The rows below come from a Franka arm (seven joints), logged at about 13 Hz.
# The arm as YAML. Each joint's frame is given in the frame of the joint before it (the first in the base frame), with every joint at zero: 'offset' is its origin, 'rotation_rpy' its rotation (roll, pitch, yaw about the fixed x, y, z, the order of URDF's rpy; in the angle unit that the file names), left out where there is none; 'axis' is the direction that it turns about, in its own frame. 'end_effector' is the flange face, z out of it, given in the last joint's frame.
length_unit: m
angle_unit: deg
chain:
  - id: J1
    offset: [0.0, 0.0, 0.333]
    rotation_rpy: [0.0, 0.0, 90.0]
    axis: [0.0, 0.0, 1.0]
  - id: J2
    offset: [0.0, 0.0, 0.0]
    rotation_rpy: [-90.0, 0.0, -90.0]
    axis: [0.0, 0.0, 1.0]
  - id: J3
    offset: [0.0, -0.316, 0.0]
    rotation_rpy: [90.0, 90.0, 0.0]
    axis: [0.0, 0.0, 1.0]
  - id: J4
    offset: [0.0, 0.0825, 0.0]
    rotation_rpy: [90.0, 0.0, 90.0]
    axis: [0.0, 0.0, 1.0]
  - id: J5
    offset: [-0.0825, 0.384, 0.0]
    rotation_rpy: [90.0, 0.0, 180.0]
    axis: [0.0, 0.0, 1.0]
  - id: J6
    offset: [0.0, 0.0, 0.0]
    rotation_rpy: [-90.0, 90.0, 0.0]
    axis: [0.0, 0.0, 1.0]
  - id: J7
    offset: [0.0, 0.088, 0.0]
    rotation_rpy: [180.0, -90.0, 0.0]
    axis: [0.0, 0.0, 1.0]
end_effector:
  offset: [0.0, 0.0, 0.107]
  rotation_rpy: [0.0, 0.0, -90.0]
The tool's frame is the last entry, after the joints.
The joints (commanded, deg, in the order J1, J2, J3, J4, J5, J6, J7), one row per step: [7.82 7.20 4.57 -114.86 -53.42 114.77 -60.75]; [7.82 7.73 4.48 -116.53 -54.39 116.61 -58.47]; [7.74 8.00 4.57 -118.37 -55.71 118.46 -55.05]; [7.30 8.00 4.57 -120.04 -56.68 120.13 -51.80]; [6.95 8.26 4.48 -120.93 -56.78 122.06 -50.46]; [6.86 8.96 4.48 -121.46 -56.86 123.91 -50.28]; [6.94 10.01 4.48 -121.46 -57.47 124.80 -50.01]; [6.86 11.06 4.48 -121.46 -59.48 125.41 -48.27]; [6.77 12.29 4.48 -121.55 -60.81 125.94 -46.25]
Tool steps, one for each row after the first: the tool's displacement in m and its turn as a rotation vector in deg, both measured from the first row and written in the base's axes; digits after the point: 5 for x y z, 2 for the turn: [-0.00345 0.00116 -0.01689 0.31 -0.49 0.12]; [-0.00849 0.00299 -0.03217 0.73 -1.87 -0.22]; [-0.01328 0.00036 -0.04367 1.42 -3.37 -1.20]; [-0.01483 -0.00060 -0.05203 2.66 -3.99 -1.28]; [-0.01529 0.00203 -0.06194 3.67 -3.68 -0.31]; [-0.01421 0.00458 -0.07156 3.76 -3.27 0.52]; [-0.01277 0.00459 -0.08083 3.06 -3.90 0.97]; [-0.01243 0.00445 -0.09291 2.87 -4.31 0.71]
